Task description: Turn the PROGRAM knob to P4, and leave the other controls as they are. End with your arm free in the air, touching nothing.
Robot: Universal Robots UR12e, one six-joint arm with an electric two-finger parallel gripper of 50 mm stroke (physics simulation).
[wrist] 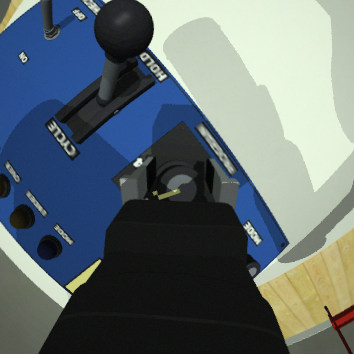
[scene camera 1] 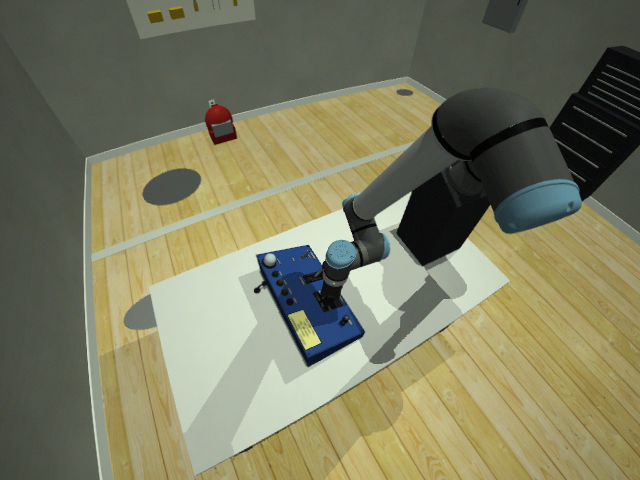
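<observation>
The PROGRAM knob (wrist: pixel 186 184) is a dark round knob on a dark square plate (wrist: pixel 172 142) in the wrist view. Its yellow line points left and slightly down, beside a small yellow mark near the left finger. A white 4 shows on the plate's left part; other position marks are hidden by the gripper. My gripper (wrist: pixel 180 167) (scene camera 1: pixel 329 303) is open, with a finger on each side of the knob and gaps visible between them. The knob is hidden behind the gripper in the scene view. The blue control panel (wrist: pixel 75 185) (scene camera 1: pixel 330 338) lies on the white table top (scene camera 1: pixel 206 361).
A CYCLE/HOLD lever (wrist: pixel 107 82) with a black ball stands close to the gripper. A toggle switch (wrist: pixel 48 22), dark round buttons (wrist: pixel 22 216) and a MODE control (wrist: pixel 253 267) are also on the panel. A white ball (scene camera 1: pixel 269 259) tops its far-left corner.
</observation>
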